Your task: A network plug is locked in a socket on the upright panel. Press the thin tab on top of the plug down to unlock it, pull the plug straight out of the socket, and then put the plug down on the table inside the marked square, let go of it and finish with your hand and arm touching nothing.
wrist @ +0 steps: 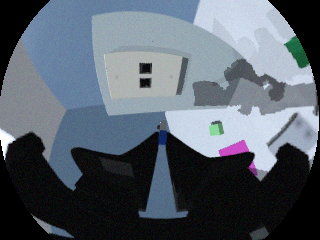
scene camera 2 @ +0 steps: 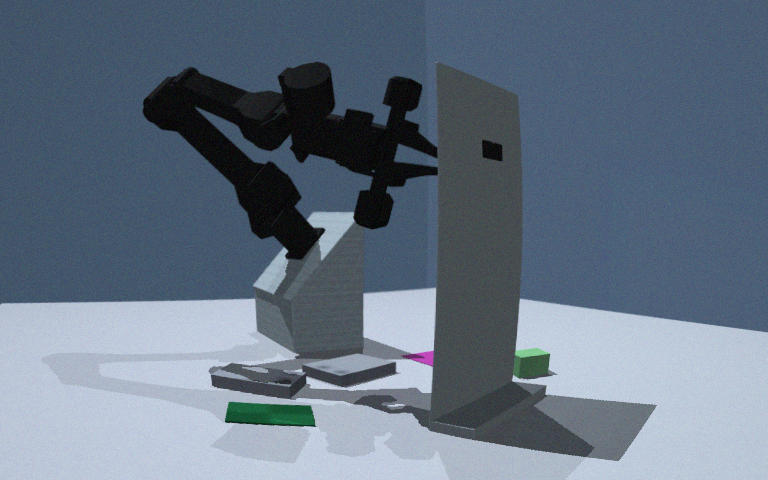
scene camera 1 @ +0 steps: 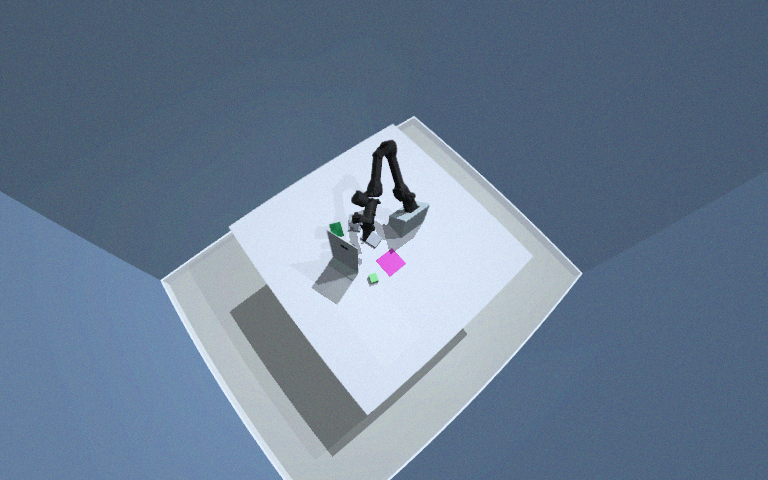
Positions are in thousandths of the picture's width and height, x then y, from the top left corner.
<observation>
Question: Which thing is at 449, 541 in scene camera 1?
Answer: A grey upright panel.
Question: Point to a grey upright panel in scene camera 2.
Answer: At 624, 436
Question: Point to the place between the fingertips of my gripper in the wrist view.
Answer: At 508, 565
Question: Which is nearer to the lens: the dark green flat piece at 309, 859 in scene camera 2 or the light green cube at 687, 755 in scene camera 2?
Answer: The dark green flat piece.
</observation>
